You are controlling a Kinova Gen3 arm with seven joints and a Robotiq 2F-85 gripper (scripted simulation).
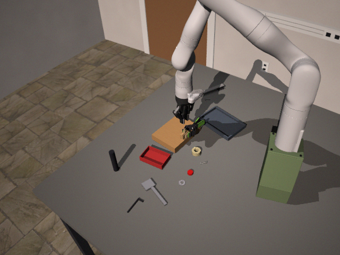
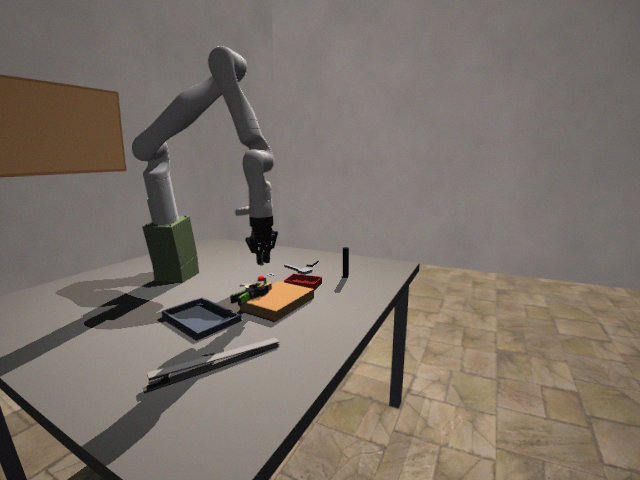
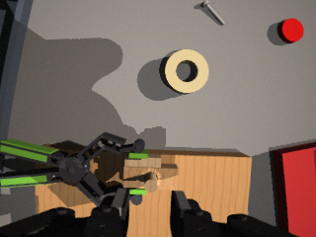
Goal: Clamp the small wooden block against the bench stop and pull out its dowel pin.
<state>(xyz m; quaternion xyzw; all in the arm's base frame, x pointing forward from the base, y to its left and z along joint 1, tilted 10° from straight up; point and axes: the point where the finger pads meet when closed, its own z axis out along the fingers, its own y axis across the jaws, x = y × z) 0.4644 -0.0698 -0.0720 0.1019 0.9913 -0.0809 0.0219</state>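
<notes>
Now: hand 90 mm above the wooden dowel pin. Also, from my hand: wooden block (100 mm below); tape roll (90 mm behind, 50 mm to the left, 130 mm below); wooden bench board (50 mm ahead, 20 mm to the right, 120 mm below).
</notes>
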